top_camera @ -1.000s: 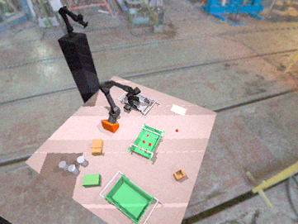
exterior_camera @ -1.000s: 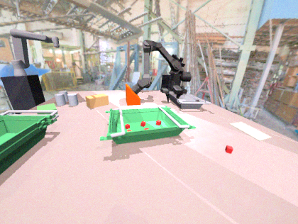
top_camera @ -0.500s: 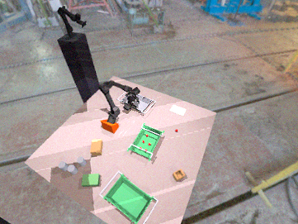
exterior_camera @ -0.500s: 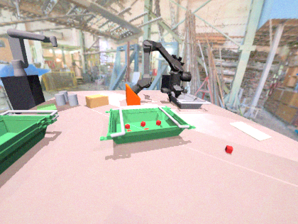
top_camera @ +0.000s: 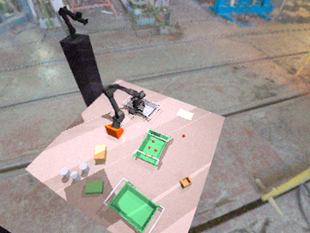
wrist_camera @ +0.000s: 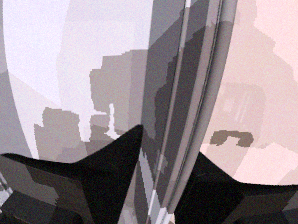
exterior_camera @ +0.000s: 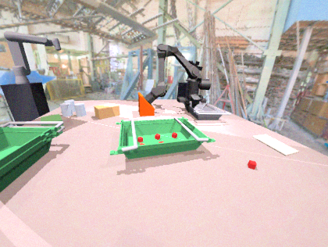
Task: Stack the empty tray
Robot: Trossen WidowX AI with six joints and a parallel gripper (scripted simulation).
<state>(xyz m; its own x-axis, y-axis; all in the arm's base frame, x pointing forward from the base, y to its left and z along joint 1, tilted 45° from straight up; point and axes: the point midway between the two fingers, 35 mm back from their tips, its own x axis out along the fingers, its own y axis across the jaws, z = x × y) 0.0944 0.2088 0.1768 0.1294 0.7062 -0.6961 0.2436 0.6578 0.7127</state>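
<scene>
Now: the grey tray 2 cm ahead of my gripper tip, 7 cm to the left of it and 3 cm above it. Round my gripper tip: tan block 11 cm behind, 52 cm to the right, 2 cm above; white sheet 46 cm ahead, 14 cm to the left, 1 cm below; red block 50 cm ahead, 12 cm to the right.
</scene>
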